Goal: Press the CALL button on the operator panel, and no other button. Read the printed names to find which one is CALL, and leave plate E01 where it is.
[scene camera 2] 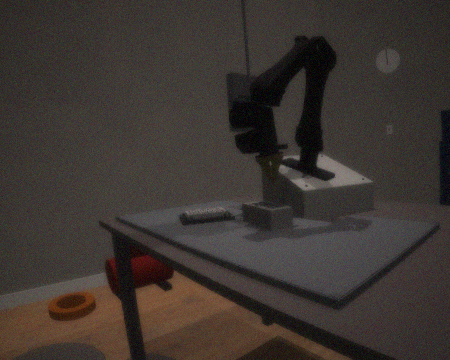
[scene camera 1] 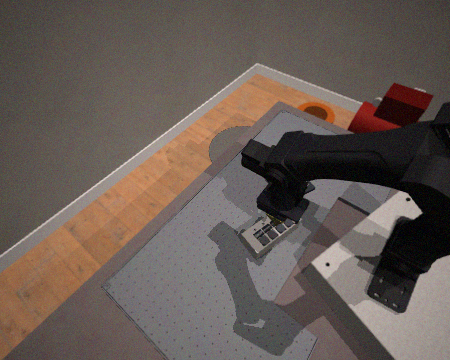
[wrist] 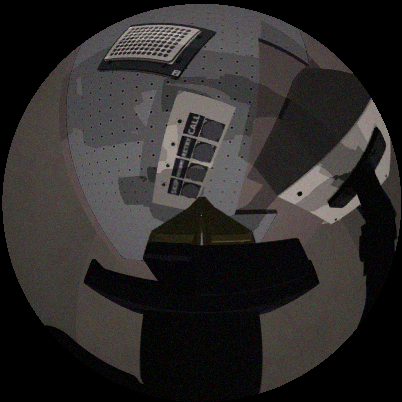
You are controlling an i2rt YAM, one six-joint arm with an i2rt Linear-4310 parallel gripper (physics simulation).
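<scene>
The operator panel [scene camera 1: 258, 251] [scene camera 2: 279, 218] [wrist: 192, 101] is a pale box with a row of dark round buttons beside printed names. In the wrist view the CALL button [wrist: 212, 129] is at the far end, nearest plate E01; RETRY is beside it, the third name is hard to read, and SKIP is at the near end. My gripper [scene camera 1: 273, 220] [scene camera 2: 271, 176] [wrist: 201, 201] is shut and empty, its tips above the panel with a gap beneath them. Plate E01 [scene camera 2: 205, 215] [wrist: 152, 44], a white many-holed plate on a dark base, lies apart from the panel; the arm hides it in scene camera 1.
The panel and plate are on a grey perforated board [scene camera 1: 165, 280] [scene camera 2: 300, 270] [wrist: 110, 200]. The arm stands on a white sloped block [scene camera 1: 425, 310] [scene camera 2: 337, 200]. A red cylinder [scene camera 1: 366, 120] [scene camera 2: 150, 270] and an orange ring [scene camera 1: 302, 108] [scene camera 2: 57, 312] are beyond the table.
</scene>
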